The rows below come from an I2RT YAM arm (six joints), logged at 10 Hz.
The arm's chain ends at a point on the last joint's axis. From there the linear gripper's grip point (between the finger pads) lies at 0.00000 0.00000 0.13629 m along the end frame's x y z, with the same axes.
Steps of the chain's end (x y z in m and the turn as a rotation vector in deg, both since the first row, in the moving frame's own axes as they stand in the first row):
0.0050, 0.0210, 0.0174, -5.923, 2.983, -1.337
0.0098, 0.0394, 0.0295, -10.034, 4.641, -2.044
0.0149, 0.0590, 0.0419, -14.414, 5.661, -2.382
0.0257, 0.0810, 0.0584, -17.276, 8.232, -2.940
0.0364, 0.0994, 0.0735, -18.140, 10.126, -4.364
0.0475, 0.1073, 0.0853, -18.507, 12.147, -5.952
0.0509, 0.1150, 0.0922, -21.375, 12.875, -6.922
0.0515, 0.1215, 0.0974, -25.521, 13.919, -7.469
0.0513, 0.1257, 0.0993, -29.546, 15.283, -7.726
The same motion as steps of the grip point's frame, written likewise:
0.0122, 0.0350, 0.0165, -5.923, 2.983, -1.337
0.0212, 0.0629, 0.0270, -10.034, 4.641, -2.044
0.0289, 0.0926, 0.0370, -14.414, 5.661, -2.382
0.0460, 0.1208, 0.0509, -17.276, 8.232, -2.940
0.0616, 0.1407, 0.0646, -18.140, 10.126, -4.364
0.0779, 0.1487, 0.0753, -18.507, 12.147, -5.952
0.0835, 0.1623, 0.0795, -21.375, 12.875, -6.922
0.0870, 0.1774, 0.0803, -25.521, 13.919, -7.469
0.0901, 0.1895, 0.0770, -29.546, 15.283, -7.726

